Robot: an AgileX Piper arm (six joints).
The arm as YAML. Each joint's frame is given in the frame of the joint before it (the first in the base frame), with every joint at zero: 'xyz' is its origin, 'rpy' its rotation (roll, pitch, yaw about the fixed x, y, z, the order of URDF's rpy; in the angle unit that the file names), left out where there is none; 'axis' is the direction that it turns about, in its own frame. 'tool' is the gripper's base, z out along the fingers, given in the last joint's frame.
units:
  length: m
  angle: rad
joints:
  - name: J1
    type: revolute
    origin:
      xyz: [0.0, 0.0, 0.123]
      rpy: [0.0, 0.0, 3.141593]
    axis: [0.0, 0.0, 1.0]
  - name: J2
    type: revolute
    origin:
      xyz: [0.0, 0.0, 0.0]
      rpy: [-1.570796, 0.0, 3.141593]
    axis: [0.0, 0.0, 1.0]
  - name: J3
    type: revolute
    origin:
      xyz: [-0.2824, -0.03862, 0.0]
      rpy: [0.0, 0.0, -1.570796]
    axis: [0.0, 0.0, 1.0]
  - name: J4
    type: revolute
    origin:
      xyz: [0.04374, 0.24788, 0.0]
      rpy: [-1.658, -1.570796, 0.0]
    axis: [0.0, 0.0, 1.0]
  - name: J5
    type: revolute
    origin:
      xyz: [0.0, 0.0, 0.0]
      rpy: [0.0, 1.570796, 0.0]
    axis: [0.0, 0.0, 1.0]
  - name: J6
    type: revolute
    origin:
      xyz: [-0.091, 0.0, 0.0]
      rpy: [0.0, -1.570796, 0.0]
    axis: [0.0, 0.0, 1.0]
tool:
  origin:
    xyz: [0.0, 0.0, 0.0]
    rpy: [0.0, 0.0, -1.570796]
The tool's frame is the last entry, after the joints.
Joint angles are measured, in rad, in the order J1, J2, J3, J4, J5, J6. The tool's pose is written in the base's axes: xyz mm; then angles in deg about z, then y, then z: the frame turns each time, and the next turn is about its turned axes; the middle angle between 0 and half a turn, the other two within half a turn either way. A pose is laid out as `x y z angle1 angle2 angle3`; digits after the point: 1 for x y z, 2 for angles.
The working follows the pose.
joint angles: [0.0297, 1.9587, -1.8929, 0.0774, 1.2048, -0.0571]
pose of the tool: 426.8 19.3 313.2 12.52 157.38 8.33
Where each joint sits with the arm in this pose, in the base's axes (m; each line is computed from the numbers above, not from the rounded line before):
J1: 0.0000 0.0000 0.1230
J2: 0.0000 0.0000 0.1230
J3: 0.1425 0.0042 0.3698
J4: 0.3926 0.0117 0.3972
J5: 0.3926 0.0117 0.3972
J6: 0.4268 0.0193 0.3132
the tool: 0.4268 0.0193 0.3132

